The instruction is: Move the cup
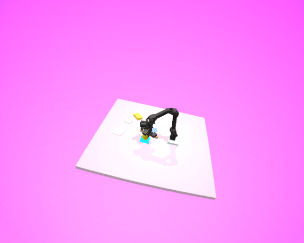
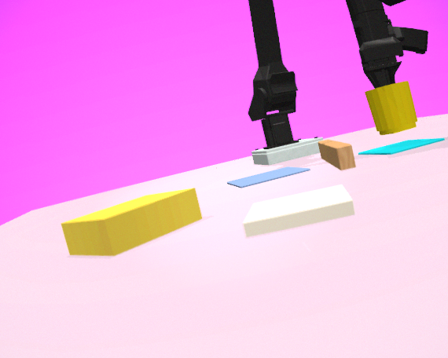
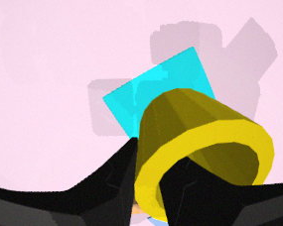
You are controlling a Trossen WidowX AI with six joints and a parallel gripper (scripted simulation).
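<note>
Right now the cyan pad is 3 cm ahead of my gripper tip, 1 cm to the right of it and 6 cm below it. Round my gripper tip: yellow cup (2 cm ahead, 1 cm to the right); pale blue pad (1 cm behind, 22 cm to the right, 6 cm below); brown wooden block (1 cm ahead, 11 cm to the right, 5 cm below).
</note>
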